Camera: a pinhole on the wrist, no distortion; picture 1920 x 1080 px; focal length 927.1 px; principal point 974.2 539.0 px. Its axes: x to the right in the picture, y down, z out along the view. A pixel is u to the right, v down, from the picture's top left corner.
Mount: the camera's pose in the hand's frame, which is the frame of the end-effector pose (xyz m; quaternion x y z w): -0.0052 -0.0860 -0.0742 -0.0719 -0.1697 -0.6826 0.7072
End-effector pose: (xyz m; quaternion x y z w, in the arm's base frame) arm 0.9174 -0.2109 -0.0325 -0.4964 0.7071 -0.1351 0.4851
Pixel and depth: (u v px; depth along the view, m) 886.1 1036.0 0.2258
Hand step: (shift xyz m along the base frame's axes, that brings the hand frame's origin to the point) 0.1063 -0.0188 -0.1279
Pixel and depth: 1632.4 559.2 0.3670
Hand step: 0.4135 0.0445 -0.0101
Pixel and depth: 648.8 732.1 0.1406
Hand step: 0.0308 0.0142 -0.0296
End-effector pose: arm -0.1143 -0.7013 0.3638 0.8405 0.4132 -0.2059 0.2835
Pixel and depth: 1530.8 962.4 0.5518
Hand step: -0.1298 -0.1812 -0.6007
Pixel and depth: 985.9 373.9 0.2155
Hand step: -0.0714 -0.1125 -0.0555
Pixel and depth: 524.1 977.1 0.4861
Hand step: 0.3024 -0.2806 -0.2402
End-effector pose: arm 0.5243 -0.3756 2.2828 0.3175 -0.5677 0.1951 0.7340
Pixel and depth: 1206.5 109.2 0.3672
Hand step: -0.2205 -0.2172 -0.1873
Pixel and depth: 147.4 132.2 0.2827
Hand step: -0.2642 0.1243 -0.0917
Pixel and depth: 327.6 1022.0 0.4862
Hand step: -0.4277 0.0788 0.3115
